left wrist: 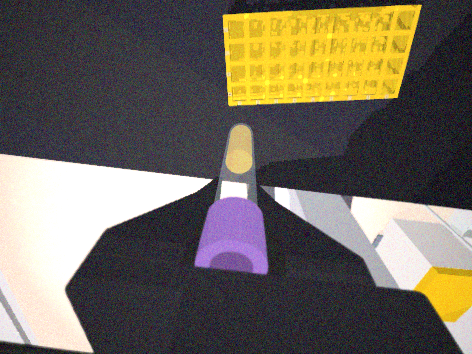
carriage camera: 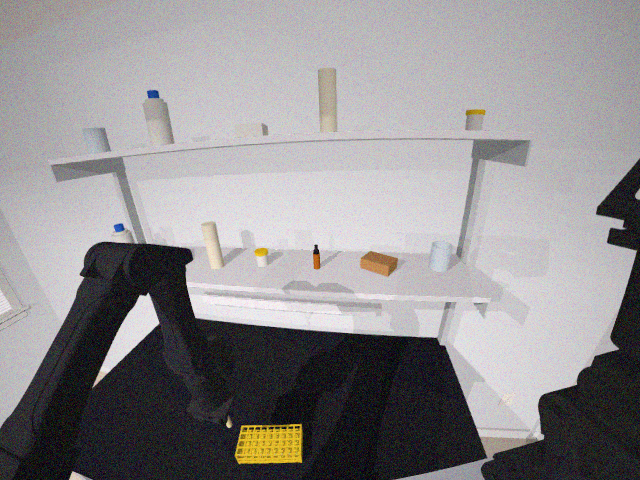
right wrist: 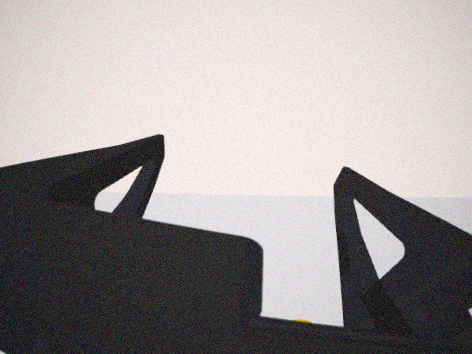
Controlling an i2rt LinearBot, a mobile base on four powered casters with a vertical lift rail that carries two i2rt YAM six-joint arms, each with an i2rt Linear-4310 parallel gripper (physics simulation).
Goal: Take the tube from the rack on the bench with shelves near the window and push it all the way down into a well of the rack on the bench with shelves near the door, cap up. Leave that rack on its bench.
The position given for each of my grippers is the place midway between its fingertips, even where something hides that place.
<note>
In view: my left gripper (left wrist: 234,189), my right gripper (right wrist: 252,160), a tube with purple cap (left wrist: 233,238), a yellow tube rack (left wrist: 267,56) and a shelf unit (carriage camera: 362,399).
The shelf unit shows as well in the left wrist view (left wrist: 149,93). The right wrist view does not show the tube with purple cap: it is out of frame. The right wrist view does not show the yellow tube rack: it is out of frame.
</note>
